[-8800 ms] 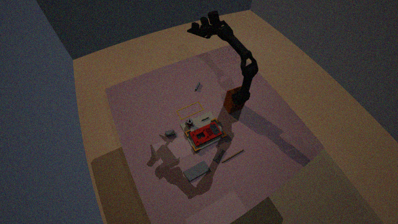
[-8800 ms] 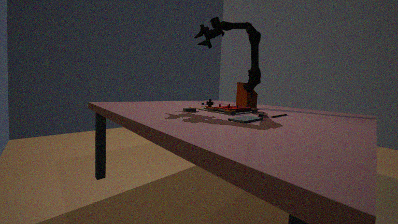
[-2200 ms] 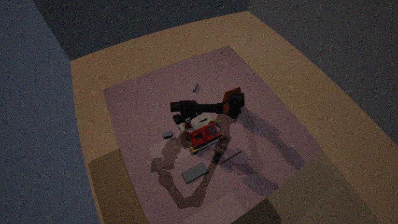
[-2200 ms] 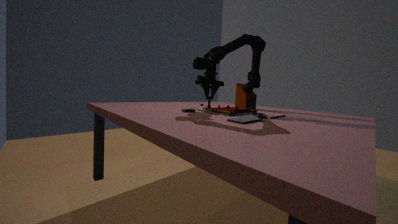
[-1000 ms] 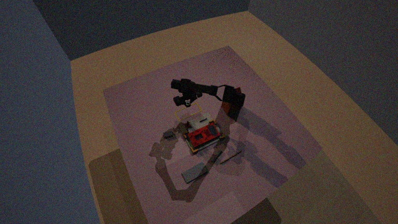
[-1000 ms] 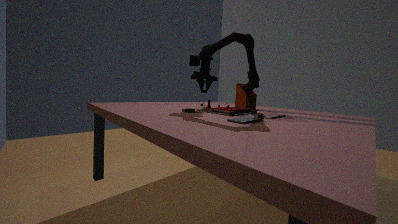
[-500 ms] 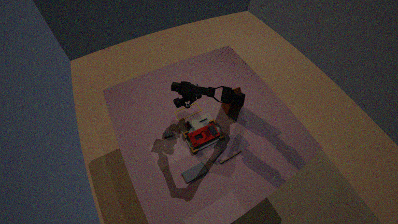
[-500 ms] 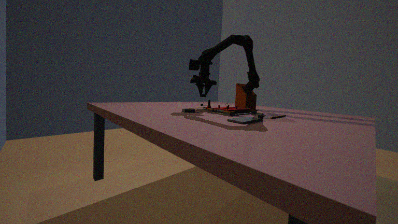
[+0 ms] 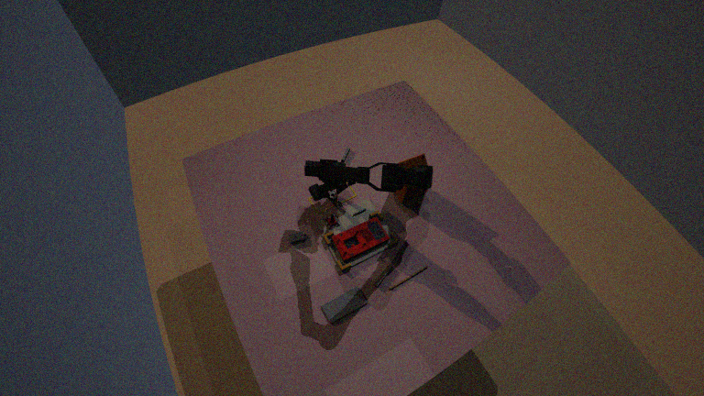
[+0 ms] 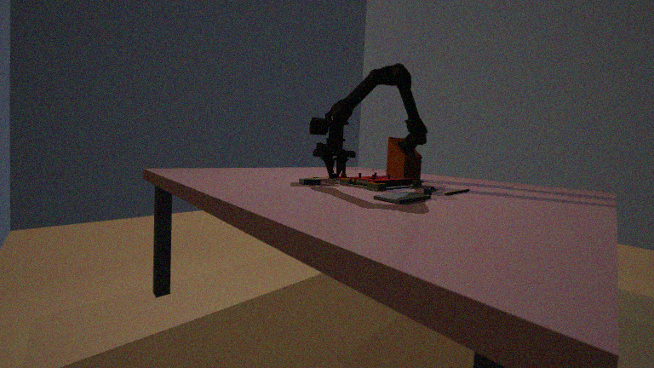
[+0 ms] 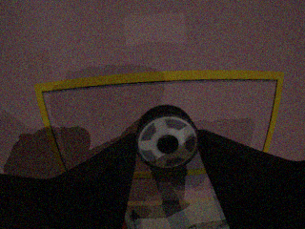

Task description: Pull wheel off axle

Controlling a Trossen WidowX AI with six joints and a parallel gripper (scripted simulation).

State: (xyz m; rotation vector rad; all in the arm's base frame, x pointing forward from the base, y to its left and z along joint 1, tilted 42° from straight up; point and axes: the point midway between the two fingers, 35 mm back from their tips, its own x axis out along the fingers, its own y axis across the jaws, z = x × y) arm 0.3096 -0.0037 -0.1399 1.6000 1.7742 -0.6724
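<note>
Right now my gripper tip is right at the wheel. From my gripper tip the other things lie so: grey brick (200 mm ahead, 130 mm to the left); thin stick (140 mm behind, 430 mm to the left, 10 mm below).
</note>
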